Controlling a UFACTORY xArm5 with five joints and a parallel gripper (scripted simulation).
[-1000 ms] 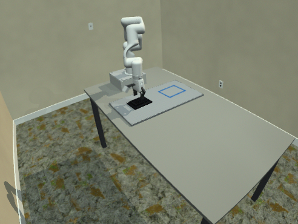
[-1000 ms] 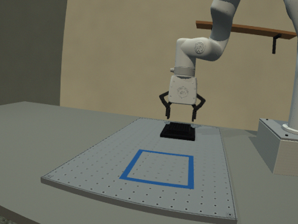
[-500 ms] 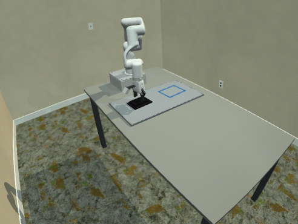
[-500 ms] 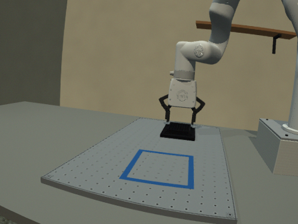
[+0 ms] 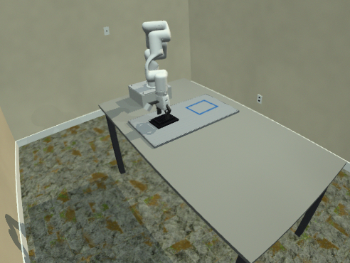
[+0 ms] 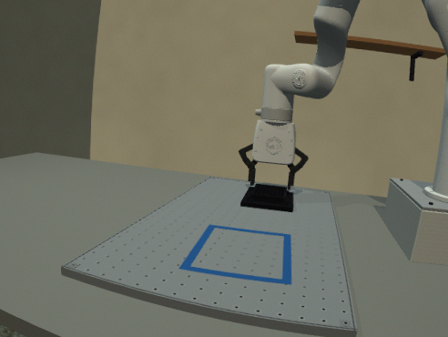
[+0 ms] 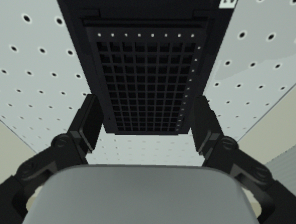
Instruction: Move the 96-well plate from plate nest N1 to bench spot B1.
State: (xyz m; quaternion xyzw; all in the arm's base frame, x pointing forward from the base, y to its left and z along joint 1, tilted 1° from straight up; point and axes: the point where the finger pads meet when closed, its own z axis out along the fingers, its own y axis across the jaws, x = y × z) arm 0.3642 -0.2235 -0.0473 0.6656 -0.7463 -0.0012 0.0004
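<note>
Right now the black 96-well plate is 3 cm below my hand. From my hand the other things lie so: black plate nest: 4 cm below.
</note>
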